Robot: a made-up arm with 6 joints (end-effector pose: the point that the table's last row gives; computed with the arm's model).
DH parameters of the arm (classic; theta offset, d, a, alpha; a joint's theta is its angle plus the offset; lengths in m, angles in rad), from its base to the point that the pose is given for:
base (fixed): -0.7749 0 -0.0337 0
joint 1: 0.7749 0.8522 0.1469 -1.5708
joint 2: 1.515 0 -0.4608 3.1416
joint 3: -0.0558 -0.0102 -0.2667 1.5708
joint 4: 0 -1.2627 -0.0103 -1.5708
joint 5: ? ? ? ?
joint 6: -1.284 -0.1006 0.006 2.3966
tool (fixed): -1.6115 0.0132 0 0
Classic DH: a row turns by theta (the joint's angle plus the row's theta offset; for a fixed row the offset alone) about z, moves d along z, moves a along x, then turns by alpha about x.
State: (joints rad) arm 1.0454 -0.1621 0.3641 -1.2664 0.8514 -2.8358
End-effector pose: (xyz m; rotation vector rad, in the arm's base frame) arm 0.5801 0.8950 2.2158 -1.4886 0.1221 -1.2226
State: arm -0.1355 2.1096 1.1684 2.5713 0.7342 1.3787
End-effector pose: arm 1.4702 -0.1276 -0.3346 2.4902 1.6613 -0.6344
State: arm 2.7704 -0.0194 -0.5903 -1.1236 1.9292 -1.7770
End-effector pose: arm -1.1962 0.5790 0.9130 -1.7984 -1.2925 -1.9829
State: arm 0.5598 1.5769 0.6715 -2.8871 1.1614 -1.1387
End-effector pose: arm 1.2721 0.8193 -0.0464 2.4101 -0.3572 -1.3129
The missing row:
joint 5: 0 0.0032 -0.0087 1.5708
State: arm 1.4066 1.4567 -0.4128 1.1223 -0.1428 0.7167
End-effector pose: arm 0.0330 0.4668 -0.4590 2.4366 0.3699 -0.9787
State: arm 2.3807 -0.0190 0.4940 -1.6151 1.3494 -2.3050
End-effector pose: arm -0.7480 0.8637 2.1541 -1.8284 -0.6126 -0.3220
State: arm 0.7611 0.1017 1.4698 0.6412 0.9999 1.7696
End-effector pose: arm -0.0067 0.1411 2.6784 0.1335 -1.0492 -2.0595
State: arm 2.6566 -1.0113 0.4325 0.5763 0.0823 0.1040
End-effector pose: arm 0.2900 -0.1799 2.4720 0.5896 -0.6036 1.5924
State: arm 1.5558 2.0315 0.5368 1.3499 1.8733 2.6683
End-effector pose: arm -0.1313 0.9878 -0.5340 -0.2027 -1.9832 -0.0383
